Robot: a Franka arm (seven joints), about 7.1 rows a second.
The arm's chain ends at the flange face. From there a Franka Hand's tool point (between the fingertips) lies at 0.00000 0.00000 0.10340 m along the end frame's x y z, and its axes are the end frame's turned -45 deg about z.
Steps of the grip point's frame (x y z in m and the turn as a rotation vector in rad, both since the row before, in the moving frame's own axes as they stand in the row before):
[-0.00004, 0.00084, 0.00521, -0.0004, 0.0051, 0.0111]
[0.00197, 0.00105, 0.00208, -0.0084, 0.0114, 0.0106]
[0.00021, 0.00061, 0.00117, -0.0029, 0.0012, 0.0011]
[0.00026, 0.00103, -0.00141, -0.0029, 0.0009, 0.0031]
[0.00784, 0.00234, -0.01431, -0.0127, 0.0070, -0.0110]
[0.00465, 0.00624, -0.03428, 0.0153, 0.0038, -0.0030]
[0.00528, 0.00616, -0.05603, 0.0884, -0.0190, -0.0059]
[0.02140, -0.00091, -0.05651, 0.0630, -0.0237, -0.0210]
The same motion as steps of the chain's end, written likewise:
[0.00016, 0.00096, 0.00521, 0.0033, 0.0039, 0.0111]
[0.00069, -0.00044, 0.00209, 0.0021, 0.0140, 0.0106]
[0.00028, 0.00016, 0.00117, -0.0012, 0.0029, 0.0011]
[0.00063, 0.00040, -0.00141, -0.0014, 0.0027, 0.0031]
[0.00576, -0.00430, -0.01430, -0.0040, 0.0139, -0.0110]
[0.00854, 0.00252, -0.03427, 0.0135, -0.0081, -0.0030]
[0.01595, 0.00567, -0.05561, 0.0491, -0.0759, -0.0059]
[0.02085, -0.01297, -0.05628, 0.0278, -0.0613, -0.0210]

